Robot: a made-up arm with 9 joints. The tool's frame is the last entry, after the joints.
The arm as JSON. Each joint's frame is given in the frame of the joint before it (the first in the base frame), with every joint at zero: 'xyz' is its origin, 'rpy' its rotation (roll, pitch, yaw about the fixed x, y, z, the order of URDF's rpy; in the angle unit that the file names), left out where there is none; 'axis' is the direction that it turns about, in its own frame. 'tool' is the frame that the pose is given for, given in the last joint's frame.
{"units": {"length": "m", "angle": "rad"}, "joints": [
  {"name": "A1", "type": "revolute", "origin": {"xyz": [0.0, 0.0, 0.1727], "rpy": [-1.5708, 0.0, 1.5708]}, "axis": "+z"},
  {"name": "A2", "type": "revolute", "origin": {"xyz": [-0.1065, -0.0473, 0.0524], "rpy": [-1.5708, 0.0, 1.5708]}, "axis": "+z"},
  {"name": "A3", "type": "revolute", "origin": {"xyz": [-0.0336, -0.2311, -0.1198], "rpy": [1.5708, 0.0, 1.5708]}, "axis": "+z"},
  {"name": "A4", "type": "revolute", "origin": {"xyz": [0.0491, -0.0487, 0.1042], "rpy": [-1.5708, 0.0, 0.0]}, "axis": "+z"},
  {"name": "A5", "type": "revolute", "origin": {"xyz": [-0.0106, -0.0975, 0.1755], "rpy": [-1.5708, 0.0, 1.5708]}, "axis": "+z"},
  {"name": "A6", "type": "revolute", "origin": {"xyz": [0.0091, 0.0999, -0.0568], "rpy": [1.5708, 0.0, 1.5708]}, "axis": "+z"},
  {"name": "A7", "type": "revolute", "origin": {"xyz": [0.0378, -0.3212, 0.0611], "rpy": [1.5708, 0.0, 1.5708]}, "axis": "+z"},
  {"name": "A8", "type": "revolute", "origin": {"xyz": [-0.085, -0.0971, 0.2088], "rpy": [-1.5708, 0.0, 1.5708]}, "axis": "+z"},
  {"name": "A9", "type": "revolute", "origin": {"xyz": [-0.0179, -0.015, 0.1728], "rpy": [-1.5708, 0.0, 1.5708]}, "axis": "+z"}
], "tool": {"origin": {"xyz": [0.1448, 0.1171, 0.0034], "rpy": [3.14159, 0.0, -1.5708]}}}
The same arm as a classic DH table. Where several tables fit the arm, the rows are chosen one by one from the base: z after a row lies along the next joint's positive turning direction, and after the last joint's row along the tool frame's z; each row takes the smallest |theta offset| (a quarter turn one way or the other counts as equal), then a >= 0, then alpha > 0; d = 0 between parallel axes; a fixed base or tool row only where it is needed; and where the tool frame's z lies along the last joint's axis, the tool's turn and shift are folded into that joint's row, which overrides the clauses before.
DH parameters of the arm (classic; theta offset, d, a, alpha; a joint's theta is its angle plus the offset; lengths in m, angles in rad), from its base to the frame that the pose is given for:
base (fixed): -1.5708 0.1727 0.0000 1.5708
A1: 1.5708 0.0524 0.0473 1.5708
A2: 1.5708 -0.0133 0.2311 -1.5708
A3: 0.0000 0.0706 -0.0491 1.5708
A4: 1.5708 0.1268 0.0975 1.5708
A5: -1.5708 -0.0462 0.0999 1.5708
A6: -1.5708 0.0702 0.3212 -1.5708
A7: 1.5708 0.2466 0.0971 1.5708
A8: 1.5708 0.2578 0.0150 1.5708
A9: 0.6800 0.0000 -0.1862 3.1416
tool (fixed): -0.8908 -0.0213 0.0000 0.0000

